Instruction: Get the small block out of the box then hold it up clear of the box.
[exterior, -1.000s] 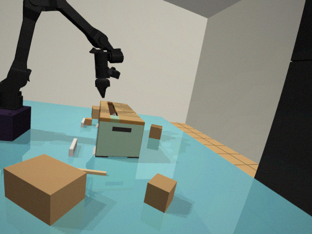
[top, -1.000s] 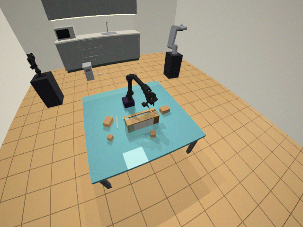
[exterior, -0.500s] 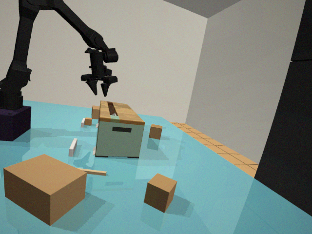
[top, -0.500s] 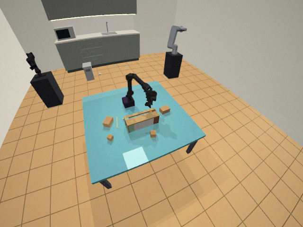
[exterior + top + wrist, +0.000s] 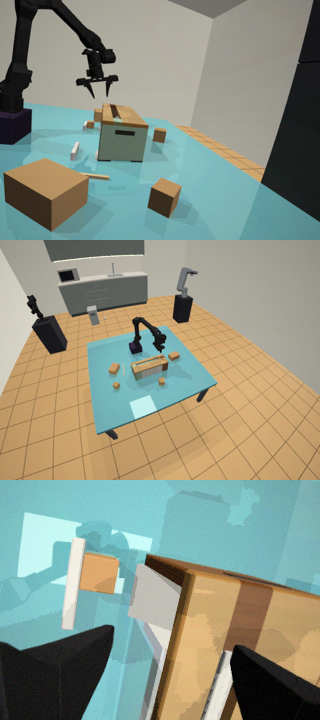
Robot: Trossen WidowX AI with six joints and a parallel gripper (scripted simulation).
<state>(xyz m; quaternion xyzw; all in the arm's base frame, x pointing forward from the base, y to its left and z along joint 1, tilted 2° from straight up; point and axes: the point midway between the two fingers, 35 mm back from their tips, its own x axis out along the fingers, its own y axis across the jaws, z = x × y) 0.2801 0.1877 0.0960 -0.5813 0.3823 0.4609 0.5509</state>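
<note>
The tan block is 14 cm below my gripper tip, 3 cm behind it and 1 cm to the left of it. From my gripper tip the other things lie so: clear-fronted box 16 cm to the right, 9 cm below, 5 cm ahead; thin stick 43 cm to the right, 15 cm below, 3 cm behind.
</note>
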